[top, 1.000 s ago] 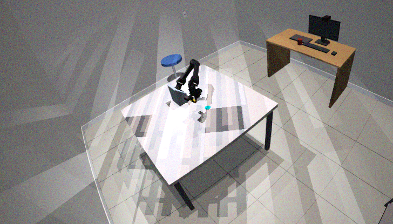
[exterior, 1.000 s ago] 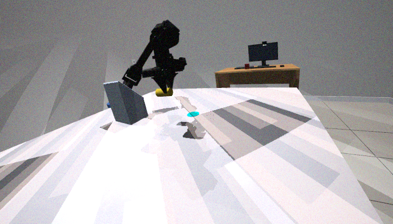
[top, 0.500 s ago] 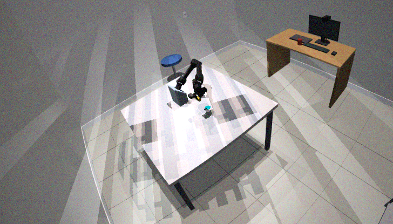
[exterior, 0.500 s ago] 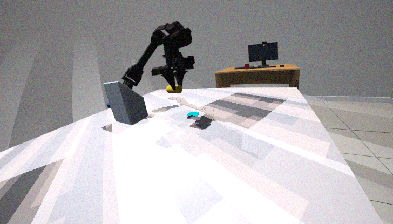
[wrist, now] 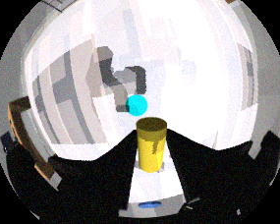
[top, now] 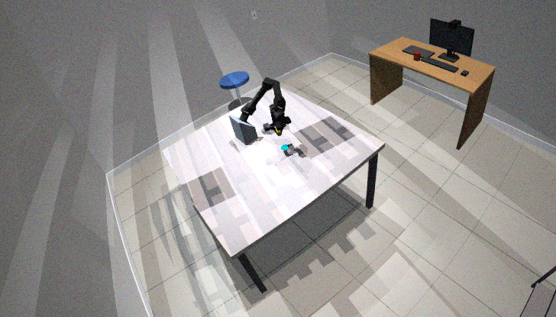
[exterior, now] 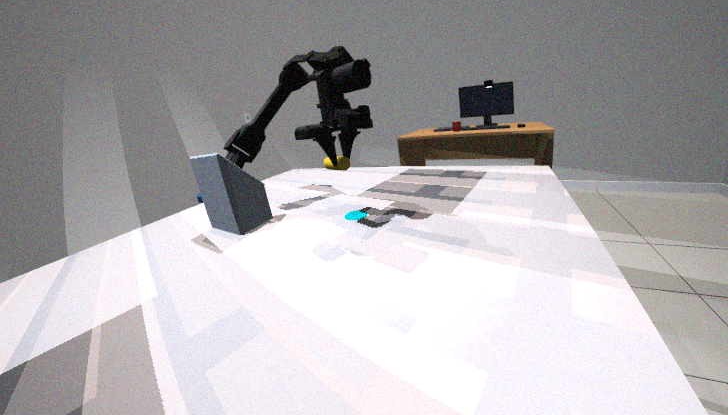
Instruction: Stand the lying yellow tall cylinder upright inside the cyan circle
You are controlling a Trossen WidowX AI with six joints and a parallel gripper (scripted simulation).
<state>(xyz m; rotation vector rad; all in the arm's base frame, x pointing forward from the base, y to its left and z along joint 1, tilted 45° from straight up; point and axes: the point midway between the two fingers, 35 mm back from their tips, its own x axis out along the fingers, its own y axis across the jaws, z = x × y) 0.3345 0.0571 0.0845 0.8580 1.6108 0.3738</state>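
My gripper tip is now 20 mm to the right of the cyan circle and 140 mm above it. Also, from my gripper tip: yellow tall cylinder (20 mm behind, 10 mm to the left).
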